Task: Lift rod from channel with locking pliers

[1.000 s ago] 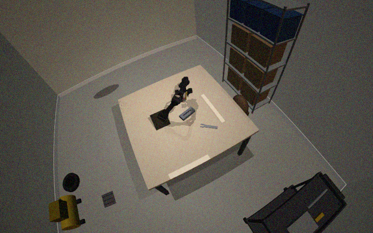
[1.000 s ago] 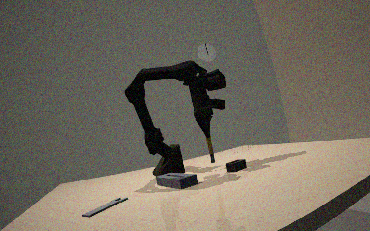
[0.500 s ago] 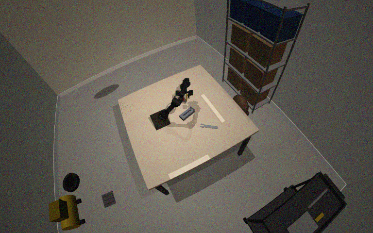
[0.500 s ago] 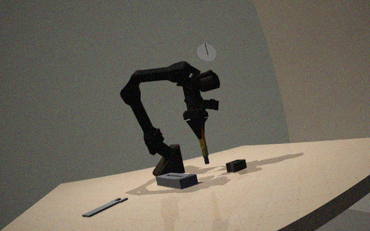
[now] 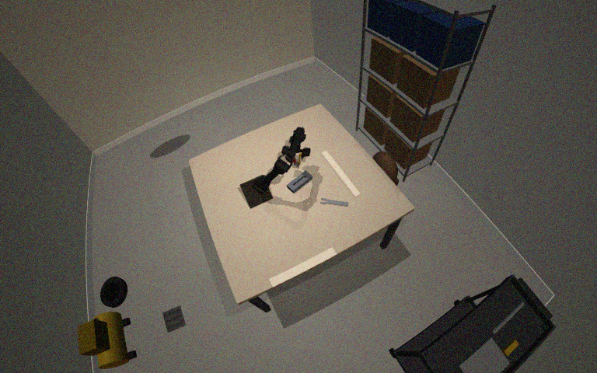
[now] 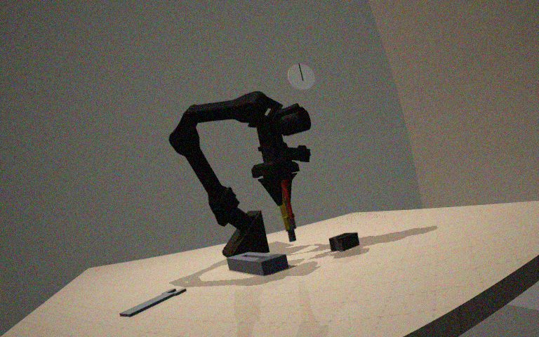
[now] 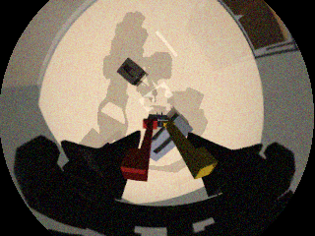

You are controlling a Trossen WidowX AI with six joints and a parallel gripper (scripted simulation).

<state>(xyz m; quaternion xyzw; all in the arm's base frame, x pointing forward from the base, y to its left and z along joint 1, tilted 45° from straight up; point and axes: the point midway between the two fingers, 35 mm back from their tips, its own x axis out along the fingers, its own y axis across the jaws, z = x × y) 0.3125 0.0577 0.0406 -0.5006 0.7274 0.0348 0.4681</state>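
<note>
My gripper tip is now 130 mm above the grey channel block, 90 mm to the left of it and 40 mm past it. Also, from my gripper tip: yellow handle: 10 mm to the right, 10 mm ahead; then dark holster: 140 mm to the left, 140 mm below; then flat grey forked bar: 340 mm to the right, 150 mm below, 50 mm ahead.
</note>
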